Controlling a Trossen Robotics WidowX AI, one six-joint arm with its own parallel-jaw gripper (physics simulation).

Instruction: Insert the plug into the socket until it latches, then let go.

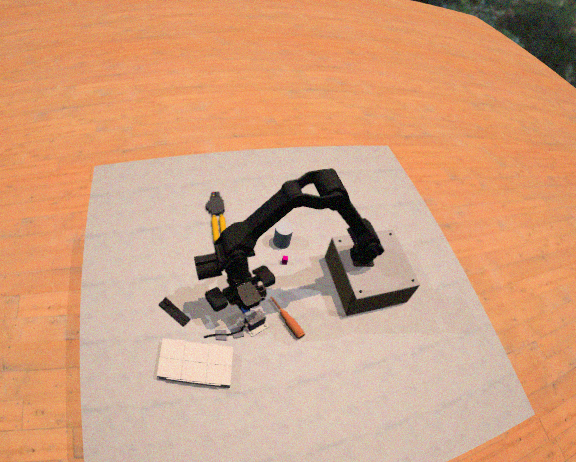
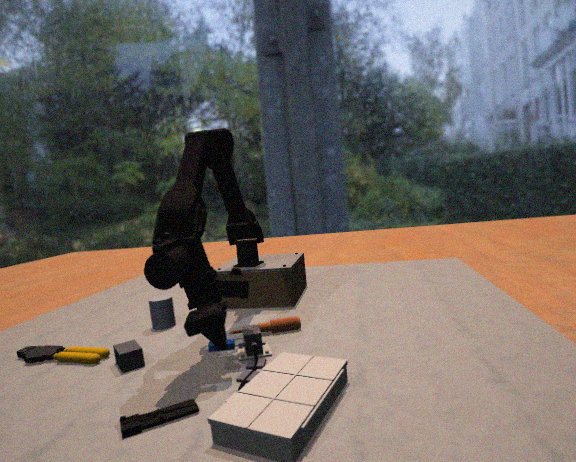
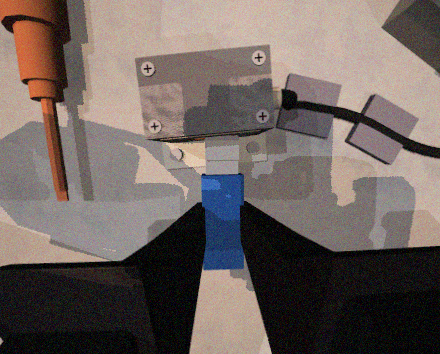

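Where they show: gripper, fingertip midpoint: (image 1: 243, 307) (image 2: 224, 347) (image 3: 221, 209); arm's base at its link origin: (image 1: 361, 257) (image 2: 248, 264).
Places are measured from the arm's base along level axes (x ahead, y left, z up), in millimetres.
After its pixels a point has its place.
The socket (image 1: 255, 319) @[x 315, y 168, z -60 mm] (image 2: 252, 341) @[x 337, y 172, z -73 mm] (image 3: 205, 95) @[x 315, y 160, z -60 mm] is a grey box with screws at its top corners, on a pale base plate, with a black cable at one side. The plug (image 2: 230, 344) @[x 347, y 132, z -77 mm] (image 3: 223, 225) @[x 347, y 113, z -75 mm] has a blue body and a pale grey front part. My gripper (image 2: 221, 345) @[x 344, y 117, z -85 mm] (image 3: 221, 209) @[x 344, y 117, z -85 mm] is shut on the blue body, one finger on each side. The plug points at the socket's front face, and its grey part reaches the front edge of the box. A length of grey shows between the blue body and the box. The socket's top hides the tip and the opening.
An orange screwdriver (image 1: 291, 323) @[x 215, y 172, z -78 mm] (image 2: 285, 324) @[x 215, y 186, z -86 mm] (image 3: 42, 52) @[x 231, y 146, z -83 mm] lies beside the socket. A white-tiled block (image 1: 196, 361) @[x 473, y 292, z -69 mm] (image 2: 285, 387) @[x 481, y 293, z -70 mm], a black bar (image 1: 174, 311) @[x 541, y 133, z -95 mm] (image 2: 159, 417) @[x 553, y 141, z -92 mm], yellow-handled pliers (image 1: 215, 205) @[x 434, y -271, z -89 mm] (image 2: 82, 357) @[x 436, y -148, z -89 mm], a grey cylinder (image 1: 283, 238) @[x 218, y -107, z -52 mm] (image 2: 162, 315) @[x 236, y -116, z -70 mm] and a dark cube (image 2: 128, 356) @[x 431, y -30, z -77 mm] stand or lie around.
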